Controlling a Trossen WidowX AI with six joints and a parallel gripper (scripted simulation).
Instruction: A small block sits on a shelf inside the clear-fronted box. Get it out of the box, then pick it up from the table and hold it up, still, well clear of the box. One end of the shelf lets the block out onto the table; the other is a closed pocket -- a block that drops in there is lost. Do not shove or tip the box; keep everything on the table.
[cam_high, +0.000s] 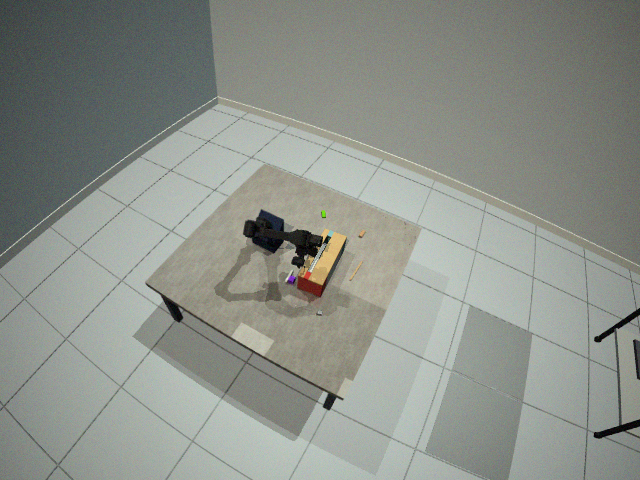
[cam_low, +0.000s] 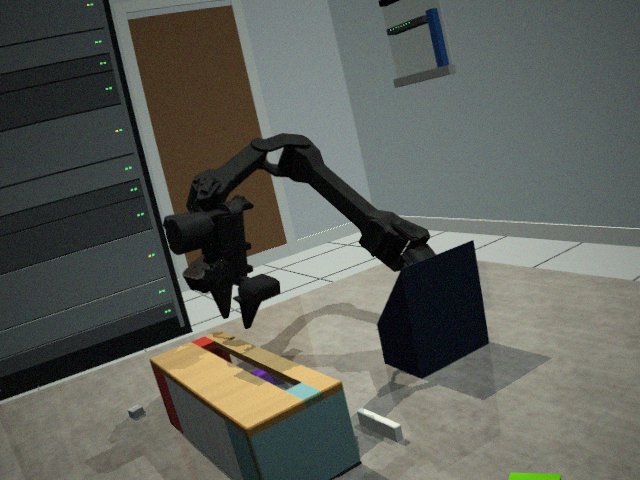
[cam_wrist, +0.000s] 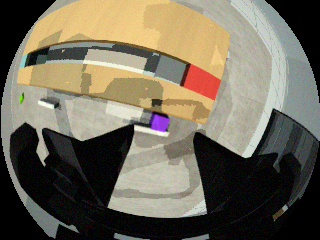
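My gripper tip is now 130 mm above the purple block, 40 mm to the left of it and 30 mm past it. From my gripper tip the other things lie so: box 140 mm to the left, 90 mm below, 30 mm ahead; then grey cube 210 mm ahead, 140 mm below, 120 mm to the right; then thin stick 250 mm to the left, 250 mm ahead, 150 mm below.
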